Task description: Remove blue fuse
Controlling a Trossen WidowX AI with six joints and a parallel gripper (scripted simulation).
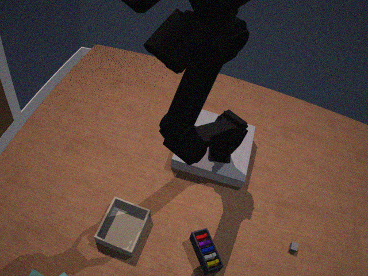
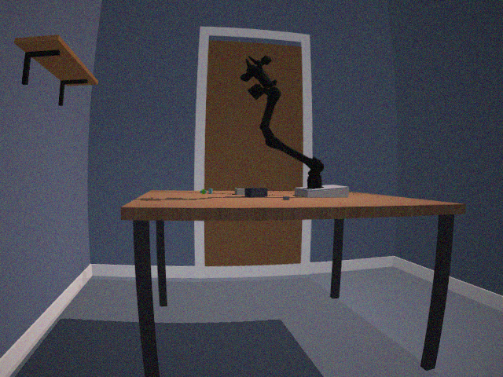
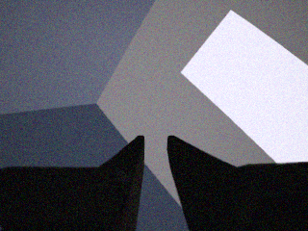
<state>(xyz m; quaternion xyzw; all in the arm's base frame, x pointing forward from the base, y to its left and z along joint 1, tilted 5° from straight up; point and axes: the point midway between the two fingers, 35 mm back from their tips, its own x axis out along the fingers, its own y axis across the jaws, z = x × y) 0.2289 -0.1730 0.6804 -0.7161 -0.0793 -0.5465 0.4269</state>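
Now: the blue fuse 160 mm to the left of my gripper tip and 700 mm below it. From my gripper tip the other things lie so: grey tray 40 mm behind, 50 mm to the right, 730 mm below; then small grey cube 30 mm behind, 410 mm to the left, 720 mm below.
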